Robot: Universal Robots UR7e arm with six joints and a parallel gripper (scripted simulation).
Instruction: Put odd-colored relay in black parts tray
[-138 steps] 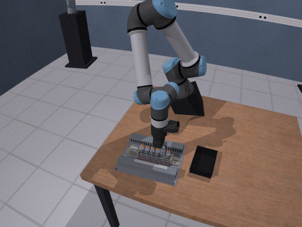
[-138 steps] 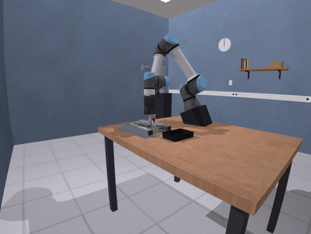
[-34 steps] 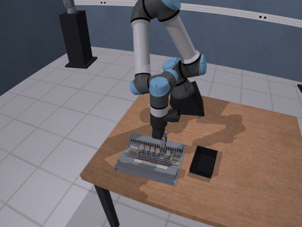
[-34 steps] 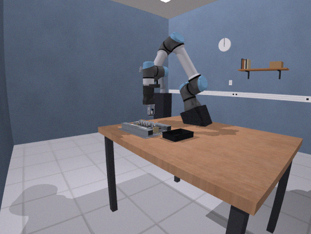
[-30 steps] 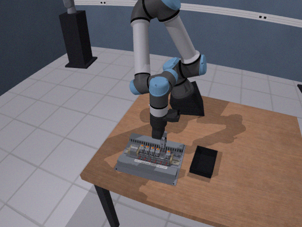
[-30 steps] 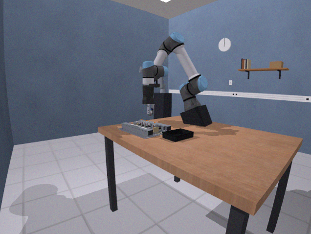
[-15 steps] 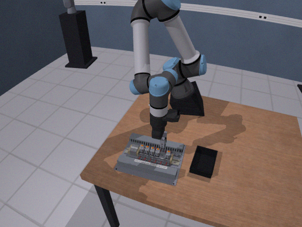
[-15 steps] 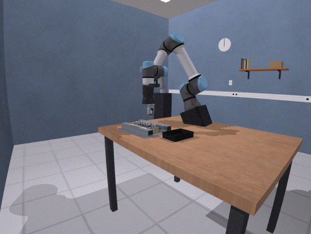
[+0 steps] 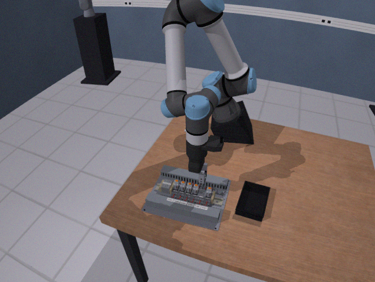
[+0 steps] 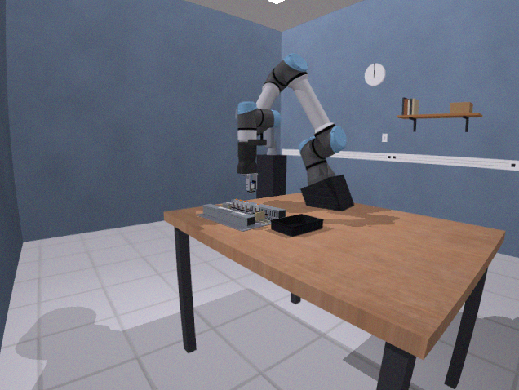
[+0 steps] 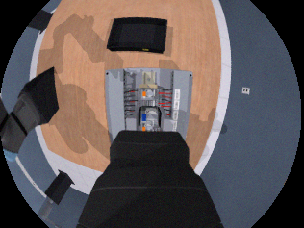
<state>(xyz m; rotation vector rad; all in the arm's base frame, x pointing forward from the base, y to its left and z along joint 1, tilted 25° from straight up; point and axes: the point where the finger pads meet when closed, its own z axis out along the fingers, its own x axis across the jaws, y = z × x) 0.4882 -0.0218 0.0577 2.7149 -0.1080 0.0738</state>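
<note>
My hand is 21 cm to the right of the black parts tray, 13 cm above it and 2 cm past it. The rest, counted from my hand: grey relay panel (12 cm below, 6 cm to the right, 1 cm behind).
</note>
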